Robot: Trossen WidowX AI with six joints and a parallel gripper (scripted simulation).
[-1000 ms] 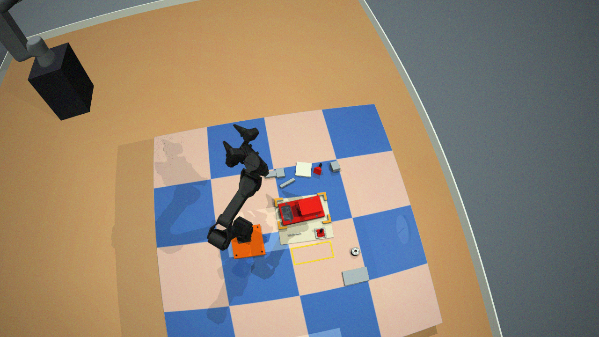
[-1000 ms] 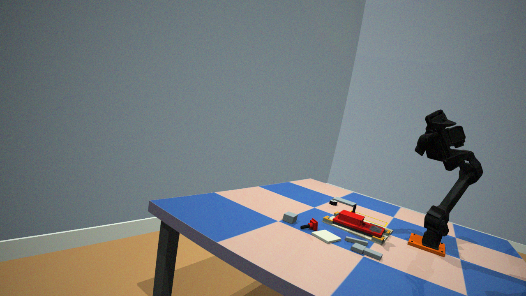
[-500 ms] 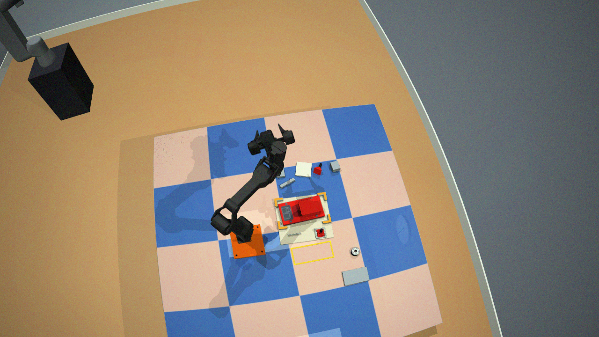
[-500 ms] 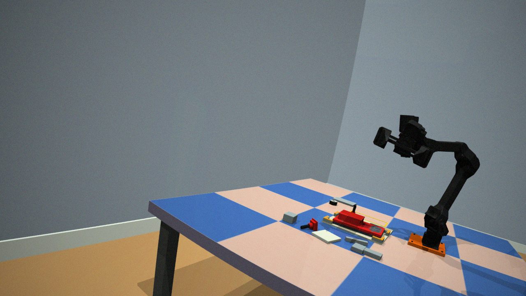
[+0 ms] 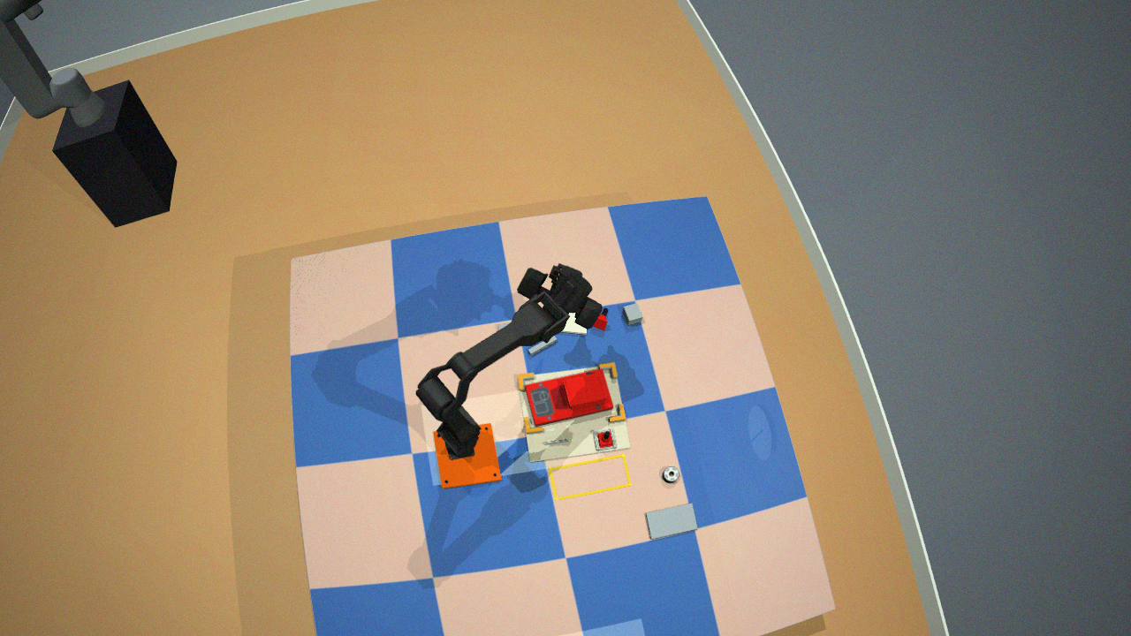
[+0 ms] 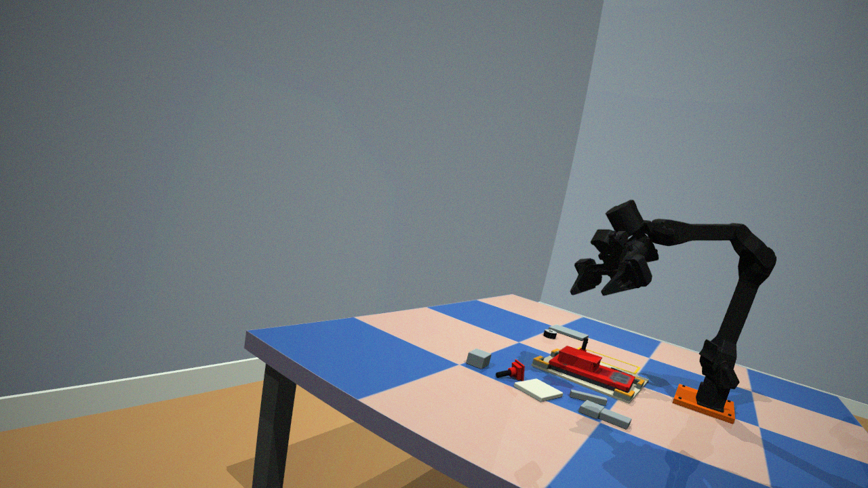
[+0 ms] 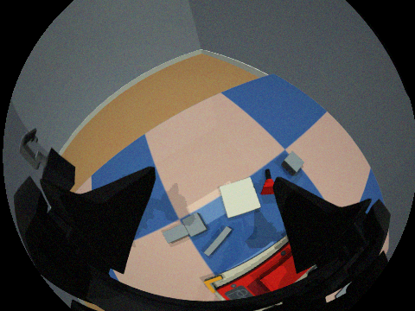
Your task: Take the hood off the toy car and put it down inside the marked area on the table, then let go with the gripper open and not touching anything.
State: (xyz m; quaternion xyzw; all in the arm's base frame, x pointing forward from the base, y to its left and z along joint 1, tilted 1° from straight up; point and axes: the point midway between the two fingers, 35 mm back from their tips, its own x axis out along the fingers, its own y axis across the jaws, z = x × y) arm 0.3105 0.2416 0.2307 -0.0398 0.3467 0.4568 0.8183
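Right now the red hood is 1 cm ahead of my gripper tip, 20 cm to the right of it and 18 cm below it. The rest, counted from my gripper tip: grey block: 20 cm ahead, 1 cm to the right, 21 cm below; cream tile: 4 cm ahead, 1 cm to the left, 22 cm below.
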